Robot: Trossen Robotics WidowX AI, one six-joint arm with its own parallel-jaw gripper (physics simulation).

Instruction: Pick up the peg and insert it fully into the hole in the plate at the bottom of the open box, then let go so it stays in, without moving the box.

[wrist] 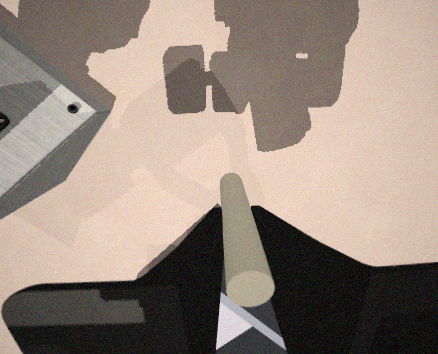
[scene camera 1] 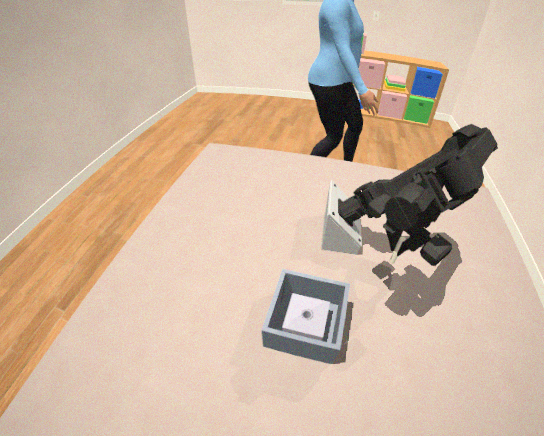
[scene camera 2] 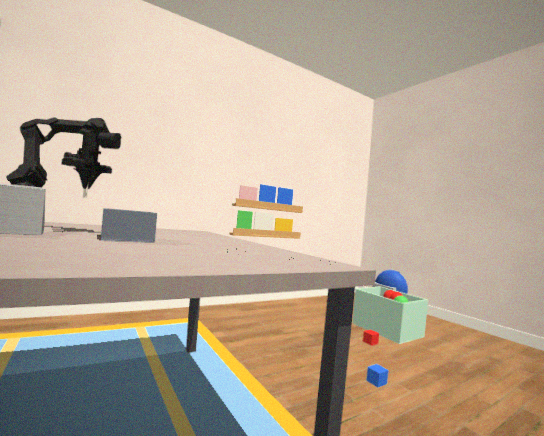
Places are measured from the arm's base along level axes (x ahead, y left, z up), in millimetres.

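Pixels of known places: gripper, fingertip midpoint: (wrist: 236, 215) (scene camera 1: 395, 252) (scene camera 2: 86, 188); arm's base, origin of the base link: (scene camera 1: 344, 212) (scene camera 2: 19, 200).
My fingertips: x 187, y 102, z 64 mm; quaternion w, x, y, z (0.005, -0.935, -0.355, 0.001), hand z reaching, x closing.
Note:
For each thing: its top centre in the pictures, then the offset to it from my fingertips. "spot": a spot on its surface instead.
- thin beige round peg, middle of its top: (wrist: 250, 288) (scene camera 1: 403, 238) (scene camera 2: 86, 176) 2 mm back, 2 mm left, 46 mm up
- open blue-grey box, middle of its top: (scene camera 1: 308, 306) (scene camera 2: 129, 210) 120 mm ahead, 183 mm right, 64 mm down
- whitish plate, middle of its top: (wrist: 206, 326) (scene camera 1: 307, 313) 120 mm ahead, 183 mm right, 101 mm down
- round dark hole, surface spot: (scene camera 1: 307, 314) spot: 111 mm ahead, 181 mm right, 122 mm down
A thin beige round peg (scene camera 1: 398, 249) (scene camera 2: 85, 193) (wrist: 246, 245) is held between the fingertips of my black gripper (scene camera 2: 86, 186) (wrist: 236, 215), which is shut on it. The peg hangs roughly upright in scene camera 2, its lower end well above the table. The open blue-grey box (scene camera 1: 303, 346) (scene camera 2: 129, 226) stands apart from the peg, to its lower left in scene camera 1. On its bottom lies a whitish plate (scene camera 1: 299, 327) with a round dark hole (scene camera 1: 307, 314). Scene camera 2 shows the box from outside, so the hole is hidden there.
A grey metal wedge-shaped block (scene camera 1: 340, 240) (scene camera 2: 20, 210) (wrist: 50, 135) stands beside the arm, behind the box in scene camera 1. The table's edge (scene camera 2: 210, 285) shows in scene camera 2. A person in blue (scene camera 1: 337, 50) stands beyond the table.

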